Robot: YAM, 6 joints.
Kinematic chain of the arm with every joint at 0, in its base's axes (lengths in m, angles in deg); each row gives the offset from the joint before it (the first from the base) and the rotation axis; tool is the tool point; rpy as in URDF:
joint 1: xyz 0 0 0.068 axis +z
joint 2: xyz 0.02 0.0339 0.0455 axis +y
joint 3: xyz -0.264 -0.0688 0 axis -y
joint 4: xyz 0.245 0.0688 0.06 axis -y
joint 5: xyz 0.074 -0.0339 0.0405 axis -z
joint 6: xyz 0.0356 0 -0.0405 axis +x
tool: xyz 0 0 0 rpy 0 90 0
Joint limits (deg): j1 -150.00..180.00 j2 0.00..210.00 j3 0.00..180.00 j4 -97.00..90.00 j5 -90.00..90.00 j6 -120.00..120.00
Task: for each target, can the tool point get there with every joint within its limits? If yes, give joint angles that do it. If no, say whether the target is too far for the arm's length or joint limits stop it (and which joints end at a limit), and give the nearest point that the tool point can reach.
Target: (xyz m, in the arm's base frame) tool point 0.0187 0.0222 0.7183
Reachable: yes | joints 114.51 83.44 163.01 -11.88 47.52 24.12
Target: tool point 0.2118 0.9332 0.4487
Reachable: no: too far | nearest point 0.1348 0.5942 0.3243 | short by 0.369 m
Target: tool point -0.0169 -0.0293 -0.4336
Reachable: no: joint limits stop it (at a limit: joint 2) | nearest point -0.0411 -0.0713 -0.3399 | short by 0.106 m
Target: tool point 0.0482 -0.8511 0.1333
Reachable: no: too far | nearest point 0.0365 -0.6446 0.1284 | short by 0.207 m
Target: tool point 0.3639 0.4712 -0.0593
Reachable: yes | joints 52.54 181.72 148.58 -14.67 3.71 -16.42
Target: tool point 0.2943 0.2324 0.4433
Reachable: yes | joints 34.05 105.95 125.96 -61.87 -51.13 1.69
